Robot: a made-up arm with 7 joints.
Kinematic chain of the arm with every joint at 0, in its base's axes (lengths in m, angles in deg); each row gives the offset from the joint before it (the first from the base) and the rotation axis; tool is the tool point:
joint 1: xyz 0 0 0.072 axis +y
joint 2: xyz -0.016 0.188 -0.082 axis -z
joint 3: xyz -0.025 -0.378 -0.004 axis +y
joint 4: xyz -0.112 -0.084 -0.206 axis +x
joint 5: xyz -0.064 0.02 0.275 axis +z
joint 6: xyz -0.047 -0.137 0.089 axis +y
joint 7: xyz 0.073 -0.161 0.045 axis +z
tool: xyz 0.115 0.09 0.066
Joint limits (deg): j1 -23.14..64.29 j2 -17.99..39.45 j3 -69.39..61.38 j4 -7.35..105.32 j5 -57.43..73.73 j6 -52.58..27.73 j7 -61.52..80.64
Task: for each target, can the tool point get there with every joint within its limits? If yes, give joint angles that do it. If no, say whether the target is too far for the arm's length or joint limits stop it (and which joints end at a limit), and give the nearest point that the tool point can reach.
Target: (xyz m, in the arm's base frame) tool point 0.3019 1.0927 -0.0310
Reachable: no: joint limits stop it (at a limit: joint 2, joint 4, joint 5) | nearest point 0.3053 -0.0120 -0.0321 | short by 1.105 m
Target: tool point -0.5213 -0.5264 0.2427
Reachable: yes | joints 8.96 23.97 -40.35 19.28 11.61 -23.76 -31.82
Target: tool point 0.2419 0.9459 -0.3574
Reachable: no: joint limits stop it (at a limit: joint 2, joint 3, joint 4, joint 5) | nearest point 0.1742 -0.0141 -0.2373 | short by 0.970 m
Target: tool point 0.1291 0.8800 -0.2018
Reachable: no: joint limits stop it (at a limit: joint 2, joint 4, joint 5) | nearest point 0.1359 -0.0121 -0.2162 | short by 0.892 m
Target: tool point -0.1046 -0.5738 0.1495
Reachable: yes | joints -10.53 6.28 -5.08 31.78 39.00 -3.38 2.86
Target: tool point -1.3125 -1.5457 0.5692
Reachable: no: too far | nearest point -0.7687 -0.7921 0.3480 | short by 0.955 m
